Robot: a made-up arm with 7 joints.
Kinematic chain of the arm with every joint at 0, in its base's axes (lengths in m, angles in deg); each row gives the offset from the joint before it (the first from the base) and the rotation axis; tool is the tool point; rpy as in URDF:
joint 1: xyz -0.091 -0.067 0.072 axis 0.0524 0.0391 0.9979
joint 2: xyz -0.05 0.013 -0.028 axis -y
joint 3: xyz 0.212 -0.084 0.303 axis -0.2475 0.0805 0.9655
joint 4: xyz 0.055 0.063 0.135 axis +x
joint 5: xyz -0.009 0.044 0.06 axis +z
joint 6: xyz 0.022 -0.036 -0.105 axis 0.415 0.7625 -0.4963
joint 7: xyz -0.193 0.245 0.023 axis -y
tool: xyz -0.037 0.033 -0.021 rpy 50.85 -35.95 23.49
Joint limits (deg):
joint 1: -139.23..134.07
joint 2: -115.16..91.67
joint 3: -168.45..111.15
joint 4: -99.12..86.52
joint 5: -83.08..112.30
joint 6: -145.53..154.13
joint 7: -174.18..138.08
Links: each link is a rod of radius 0.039 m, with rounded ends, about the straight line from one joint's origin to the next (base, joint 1, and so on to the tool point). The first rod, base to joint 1, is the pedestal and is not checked.
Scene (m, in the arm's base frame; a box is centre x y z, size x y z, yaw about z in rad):
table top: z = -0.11
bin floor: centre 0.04 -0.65 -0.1 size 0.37 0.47 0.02 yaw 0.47
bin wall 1: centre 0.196 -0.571 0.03 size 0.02 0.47 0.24 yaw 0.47
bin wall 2: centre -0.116 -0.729 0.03 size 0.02 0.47 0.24 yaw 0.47
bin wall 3: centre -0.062 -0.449 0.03 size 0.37 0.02 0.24 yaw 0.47
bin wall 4: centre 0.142 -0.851 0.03 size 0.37 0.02 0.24 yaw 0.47
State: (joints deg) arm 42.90 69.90 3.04 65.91 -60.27 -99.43 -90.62
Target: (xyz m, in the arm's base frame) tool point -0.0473 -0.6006 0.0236
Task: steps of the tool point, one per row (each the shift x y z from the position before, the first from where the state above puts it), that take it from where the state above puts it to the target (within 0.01 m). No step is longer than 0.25 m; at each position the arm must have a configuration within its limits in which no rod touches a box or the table.
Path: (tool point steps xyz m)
1: 0.1182 0.1618 0.0700
2: 0.1819 0.0970 0.0513
3: 0.2097 0.0037 0.0299
4: 0.1889 -0.0979 0.0070
5: 0.1187 -0.1814 -0.0157
6: 0.0122 -0.2219 -0.0360
7: -0.1040 -0.2049 -0.0525
8: -0.1991 -0.1317 -0.0628
9: 0.0050 -0.0154 -0.1390
10: -0.0050 0.0154 -0.1318

